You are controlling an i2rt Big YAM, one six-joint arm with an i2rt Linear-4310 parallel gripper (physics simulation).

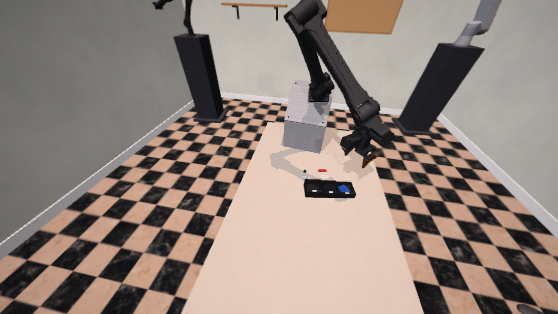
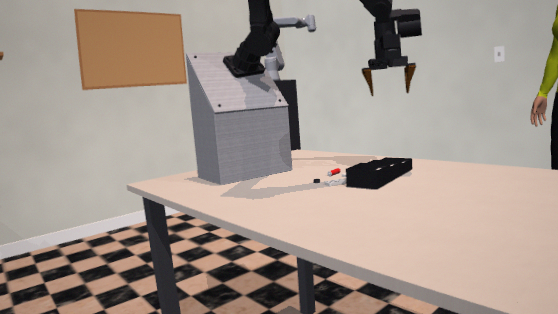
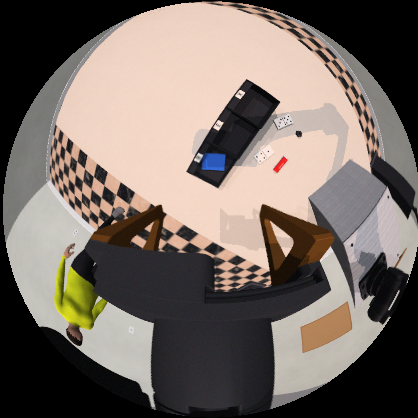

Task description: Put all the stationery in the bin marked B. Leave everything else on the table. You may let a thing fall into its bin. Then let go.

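Frame: origin at the arm's base, x right, y ahead, z up, level; metres.
Seen in the pictures: gripper, fingertip midpoint: (image 1: 354, 161) (image 2: 390, 94) (image 3: 211, 209); arm's base, link origin: (image 1: 318, 94) (image 2: 243, 66) (image 3: 373, 275).
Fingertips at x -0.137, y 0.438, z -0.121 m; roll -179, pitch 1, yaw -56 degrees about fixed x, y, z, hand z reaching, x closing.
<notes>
Offsets run from my fingertips to a thing's top centre. "spot": to the spot under its first point. Level surfaces: height alone.
A black tray of three bins @(dx +0.070, dy +0.002, dz -0.174 m) (image 1: 308, 195) (image 2: 362, 180) stands on the table. Its end bin marked B @(spot: dx -0.046, dy -0.046, dz -0.199 m) (image 3: 218, 183) holds a blue block-like thing @(dx -0.010, dy -0.006, dz -0.203 m) (image 1: 343, 188) (image 3: 214, 162). The middle bin is marked E and the far one X; both look empty. A small red stick-like thing @(dx +0.089, dy -0.144, dz -0.206 m) (image 1: 322, 170) (image 2: 334, 171) (image 3: 280, 164) lies on the table beside the tray. My gripper (image 1: 357, 160) (image 2: 390, 94) (image 3: 211, 209) is open and empty. It is high above the table, off to the side of the B end.
Two white dominoes @(dx +0.078, dy -0.092, dz -0.213 m) (image 3: 263, 154) @(dx +0.181, dy -0.077, dz -0.213 m) (image 3: 283, 121) and a small black thing @(dx +0.190, dy -0.130, dz -0.212 m) (image 1: 305, 171) (image 2: 316, 180) (image 3: 298, 134) lie beside the tray on the robot base's side. The grey base block (image 1: 304, 136) (image 2: 254, 145) (image 3: 348, 200) stands on the table @(dz -0.220 m) (image 1: 300, 260) behind them.
</notes>
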